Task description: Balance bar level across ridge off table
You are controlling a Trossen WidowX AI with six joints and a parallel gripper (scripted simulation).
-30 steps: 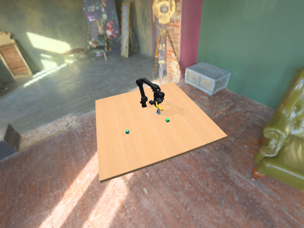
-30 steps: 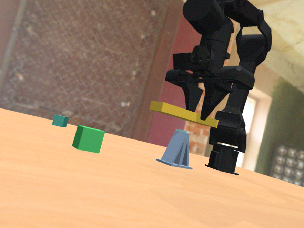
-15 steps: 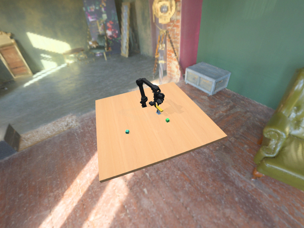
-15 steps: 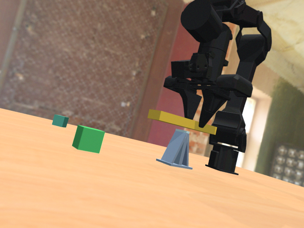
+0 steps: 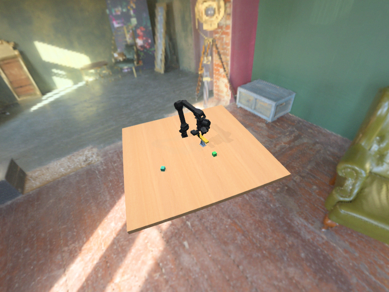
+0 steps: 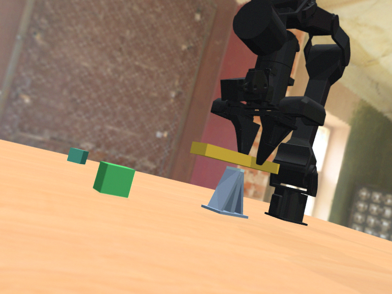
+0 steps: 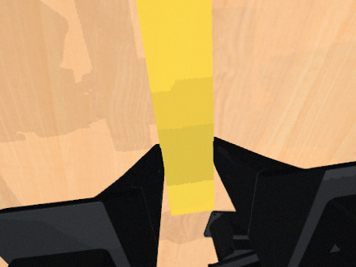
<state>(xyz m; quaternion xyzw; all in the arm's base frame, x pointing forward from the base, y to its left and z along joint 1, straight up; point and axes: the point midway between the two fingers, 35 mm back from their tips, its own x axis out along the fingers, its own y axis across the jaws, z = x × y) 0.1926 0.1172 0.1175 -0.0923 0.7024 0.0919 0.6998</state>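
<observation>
The yellow bar is 30 mm ahead of my gripper tip and 10 mm to the left of it. Round my gripper tip: teal cube (430 mm to the right, 210 mm ahead, 70 mm below).
</observation>
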